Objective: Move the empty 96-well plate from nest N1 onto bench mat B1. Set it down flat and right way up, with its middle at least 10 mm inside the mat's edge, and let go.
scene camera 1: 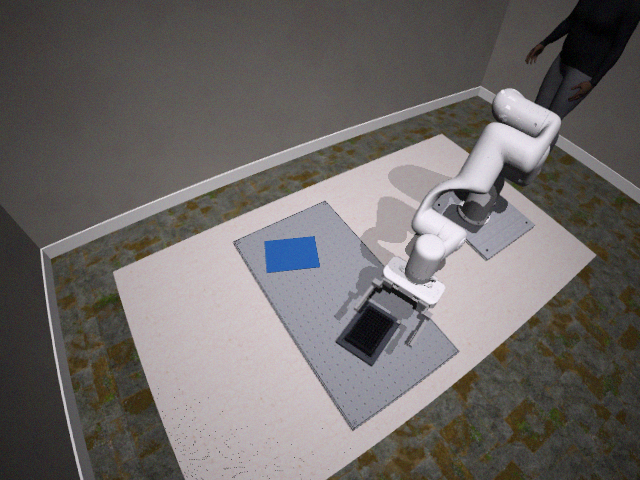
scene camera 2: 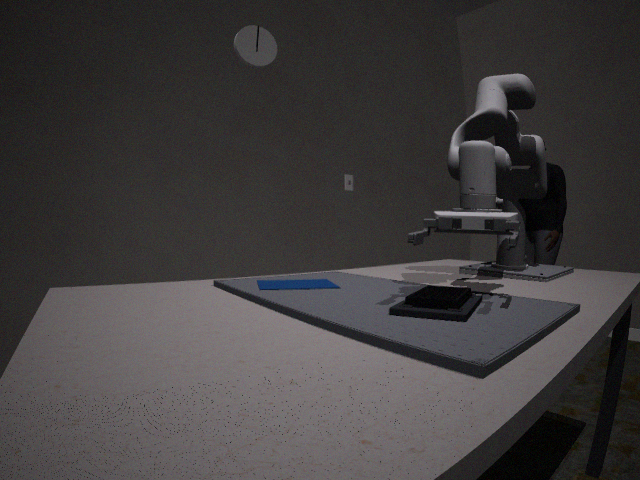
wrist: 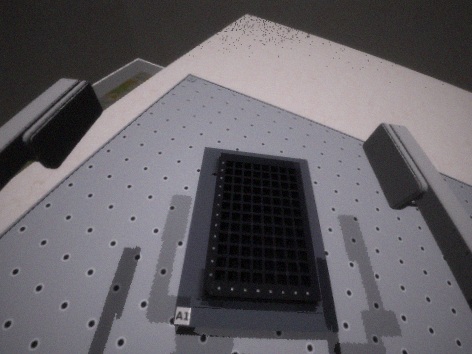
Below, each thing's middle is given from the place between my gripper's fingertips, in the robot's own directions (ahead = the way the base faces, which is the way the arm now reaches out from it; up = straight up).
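Scene:
My hand is 40 mm to the left of the black 96-well plate point(scene camera 1: 366, 335) and 90 mm above it. I find the dark grey nest N1 point(scene camera 2: 469, 307) 40 mm to the right of my hand and 100 mm below it. The blue bench mat B1 point(scene camera 1: 297, 253) lies 60 mm ahead of my hand, 390 mm to the right of it and 110 mm below it.

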